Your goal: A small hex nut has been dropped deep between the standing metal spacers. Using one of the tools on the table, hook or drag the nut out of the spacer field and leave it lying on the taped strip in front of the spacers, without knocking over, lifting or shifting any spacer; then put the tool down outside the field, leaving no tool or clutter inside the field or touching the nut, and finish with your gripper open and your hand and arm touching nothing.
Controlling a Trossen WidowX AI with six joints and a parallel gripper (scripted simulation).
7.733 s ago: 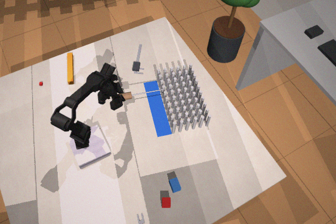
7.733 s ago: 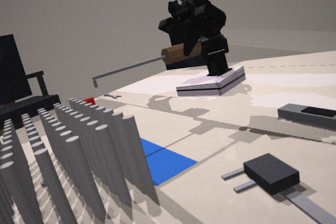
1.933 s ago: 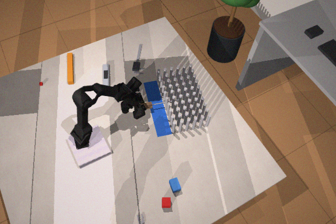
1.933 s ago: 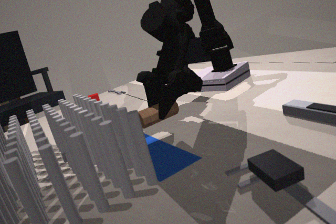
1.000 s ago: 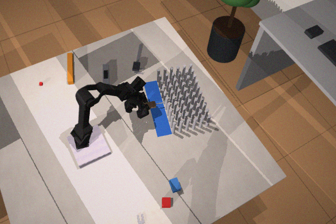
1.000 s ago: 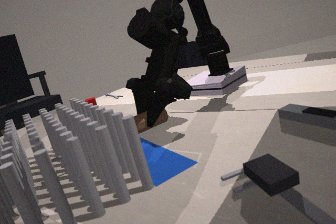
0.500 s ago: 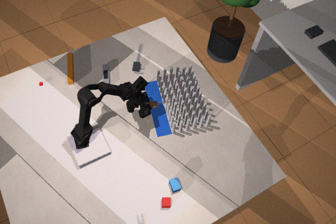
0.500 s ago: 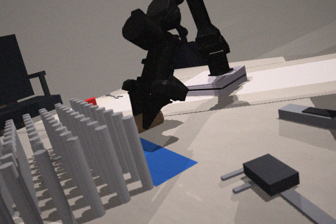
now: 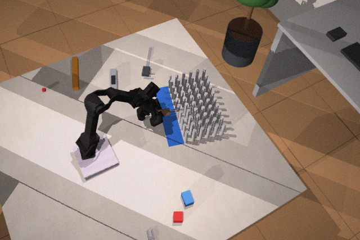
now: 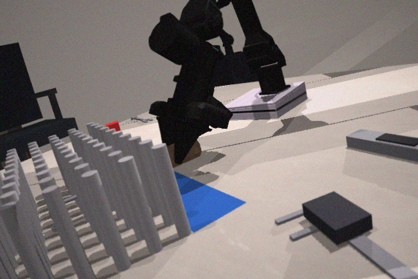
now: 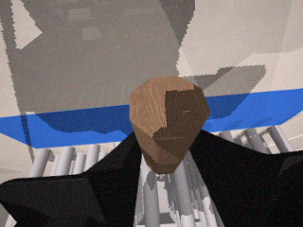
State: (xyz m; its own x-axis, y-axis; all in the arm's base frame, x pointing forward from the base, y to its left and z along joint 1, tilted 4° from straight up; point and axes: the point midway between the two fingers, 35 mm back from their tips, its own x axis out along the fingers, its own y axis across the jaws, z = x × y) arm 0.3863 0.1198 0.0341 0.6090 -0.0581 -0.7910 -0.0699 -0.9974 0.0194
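My gripper tip is now 3 cm short of the blue taped strip and 3 cm above it. Also, from my gripper tip: grey block: 29 cm to the left, 20 cm behind, 1 cm below; then hex nut: 21 cm ahead, 2 cm below, 1 cm to the right; then tool with wooden handle: 10 cm ahead, 1 cm to the right.
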